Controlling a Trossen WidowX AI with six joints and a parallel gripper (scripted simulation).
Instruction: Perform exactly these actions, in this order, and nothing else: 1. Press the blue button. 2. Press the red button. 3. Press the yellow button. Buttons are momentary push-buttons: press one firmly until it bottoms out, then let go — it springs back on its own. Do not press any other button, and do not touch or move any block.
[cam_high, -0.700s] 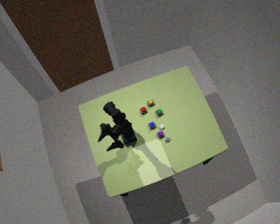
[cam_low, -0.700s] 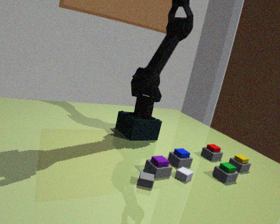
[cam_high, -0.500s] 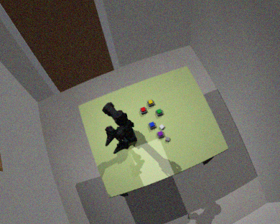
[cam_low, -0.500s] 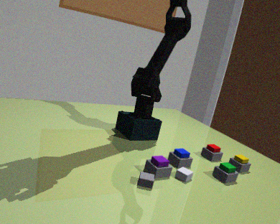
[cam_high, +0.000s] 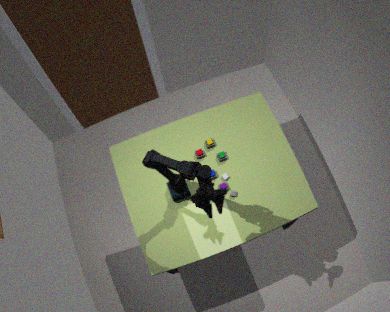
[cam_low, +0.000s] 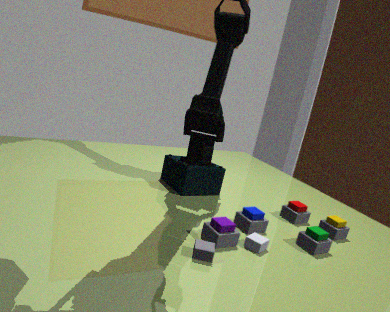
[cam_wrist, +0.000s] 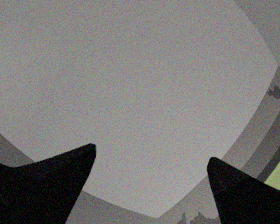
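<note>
My gripper tip is now 8 cm short of the blue button, 36 cm to the right of it and 44 cm above it. From my gripper tip the other things lie so: white block (15 cm ahead, 32 cm to the left, 46 cm below); then purple button (12 cm ahead, 26 cm to the left, 44 cm below); then grey block (16 cm ahead, 20 cm to the left, 46 cm below).
</note>
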